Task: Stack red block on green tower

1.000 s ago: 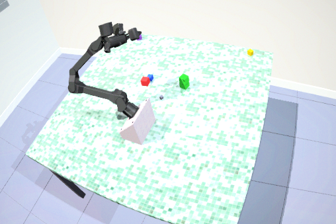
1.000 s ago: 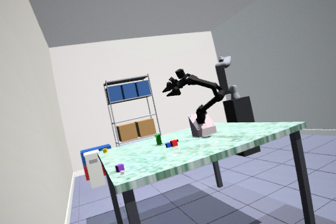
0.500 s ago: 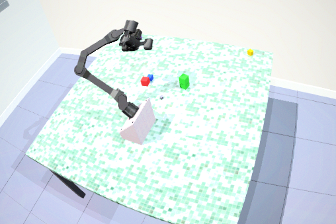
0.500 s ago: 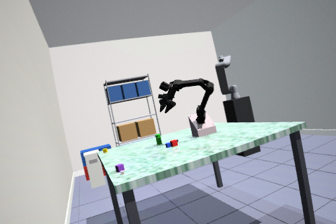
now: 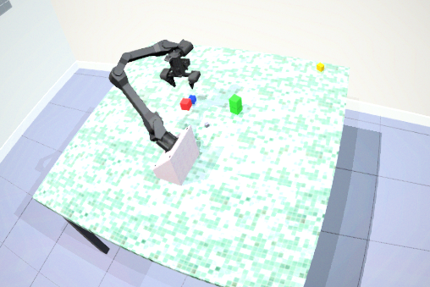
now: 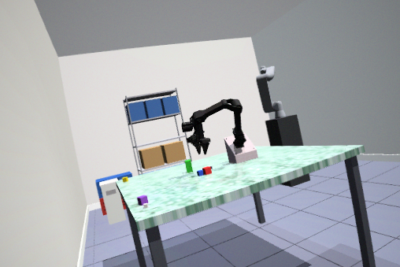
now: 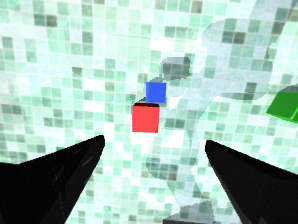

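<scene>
Right now my gripper tip is 110 mm above the red block and 10 mm to the right of it. From my gripper tip the other things lie so: purple block (430 mm ahead, 330 mm to the left, 110 mm below); blue block (110 mm below, 40 mm ahead); small grey cube (150 mm to the right, 120 mm below, 80 mm behind).
</scene>
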